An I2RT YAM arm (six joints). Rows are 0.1 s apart.
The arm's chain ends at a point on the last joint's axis. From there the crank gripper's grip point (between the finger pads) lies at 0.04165 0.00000 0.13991 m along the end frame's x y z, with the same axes.
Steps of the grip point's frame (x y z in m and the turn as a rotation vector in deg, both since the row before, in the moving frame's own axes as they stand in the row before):
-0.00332, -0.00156, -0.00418, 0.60, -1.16, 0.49
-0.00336, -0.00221, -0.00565, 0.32, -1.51, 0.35
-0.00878, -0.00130, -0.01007, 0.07, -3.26, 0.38
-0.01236, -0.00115, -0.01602, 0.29, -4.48, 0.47
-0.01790, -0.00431, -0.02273, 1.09, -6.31, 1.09
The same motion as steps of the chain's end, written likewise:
-0.00048, -0.00043, -0.00499, 0.60, -1.16, 0.49
0.00034, -0.00167, -0.00670, 0.32, -1.51, 0.35
-0.00076, -0.00138, -0.01221, 0.07, -3.26, 0.38
-0.00131, -0.00073, -0.01884, 0.29, -4.48, 0.47
-0.00229, -0.00225, -0.02644, 1.09, -6.31, 1.09

